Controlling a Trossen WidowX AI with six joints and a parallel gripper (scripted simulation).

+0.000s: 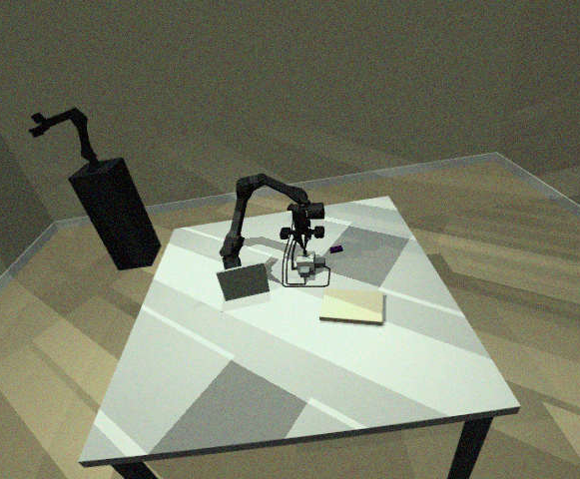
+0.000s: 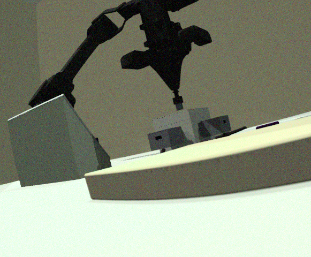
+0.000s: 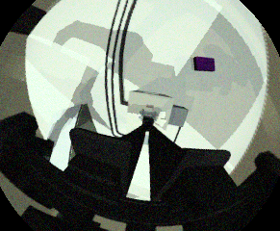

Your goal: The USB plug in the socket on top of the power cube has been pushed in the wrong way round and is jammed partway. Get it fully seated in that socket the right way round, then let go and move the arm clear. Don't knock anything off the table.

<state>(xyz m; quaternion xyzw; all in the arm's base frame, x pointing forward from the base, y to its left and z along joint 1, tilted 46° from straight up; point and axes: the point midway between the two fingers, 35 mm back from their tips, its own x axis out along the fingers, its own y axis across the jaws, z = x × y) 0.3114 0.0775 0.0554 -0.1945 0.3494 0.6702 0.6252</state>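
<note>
My gripper tip is 2 cm above the dark USB plug. Also, from my gripper tip: flat cream slab 16 cm ahead, 27 cm to the right, 11 cm below; purple block 15 cm ahead, 11 cm to the left, 11 cm below.
</note>
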